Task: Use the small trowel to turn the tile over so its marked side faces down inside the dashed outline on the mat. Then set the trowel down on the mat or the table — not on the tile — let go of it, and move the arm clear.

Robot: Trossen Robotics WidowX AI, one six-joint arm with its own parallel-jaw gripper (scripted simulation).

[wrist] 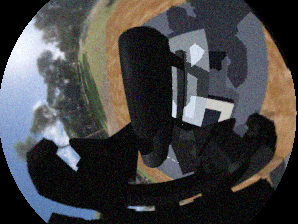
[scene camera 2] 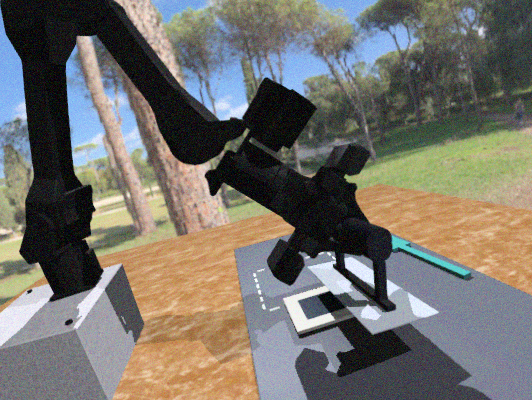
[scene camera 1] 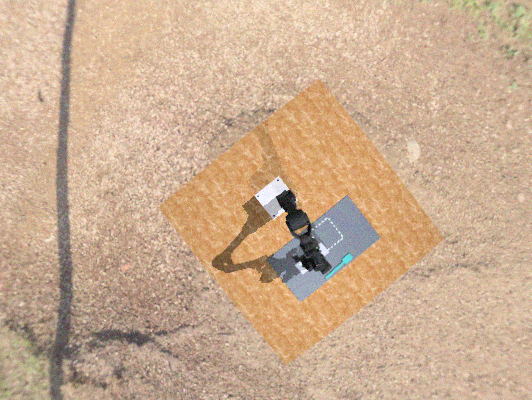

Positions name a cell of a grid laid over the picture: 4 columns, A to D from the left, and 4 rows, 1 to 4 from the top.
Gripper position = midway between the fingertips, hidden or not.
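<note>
The gripper (scene camera 2: C3) appears together with a teal trowel (scene camera 2: C3) and a tile (scene camera 2: C4). The wrist view shows the gripper (wrist: C3) too.
</note>
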